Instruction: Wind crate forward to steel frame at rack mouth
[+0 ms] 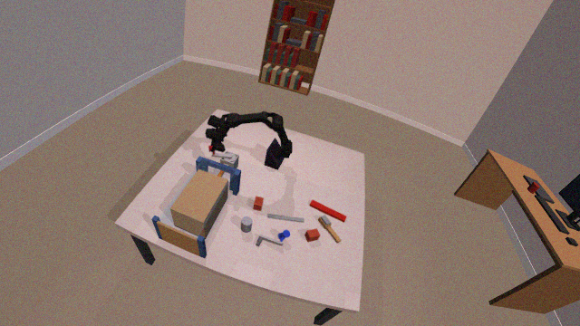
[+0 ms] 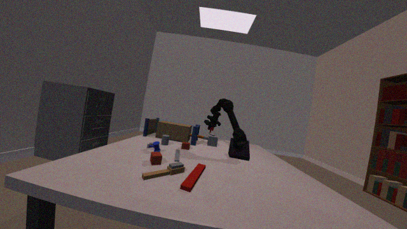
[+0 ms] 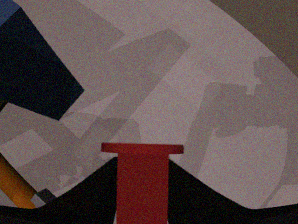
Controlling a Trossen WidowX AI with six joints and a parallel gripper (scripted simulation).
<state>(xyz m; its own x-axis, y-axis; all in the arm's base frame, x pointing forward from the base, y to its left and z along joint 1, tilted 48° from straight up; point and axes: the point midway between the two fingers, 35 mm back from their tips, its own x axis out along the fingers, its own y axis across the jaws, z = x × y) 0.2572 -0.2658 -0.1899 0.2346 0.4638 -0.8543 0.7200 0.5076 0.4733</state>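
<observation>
Right now the winch handle is 5 cm to the left of my gripper tip, 3 cm below it and 3 cm behind it. Round my gripper tip: blue frame 12 cm to the left, 10 cm ahead, 3 cm below; then red knob 1 cm to the left, 1 cm behind; then grey winch 10 cm below, 9 cm to the left, 7 cm behind.
</observation>
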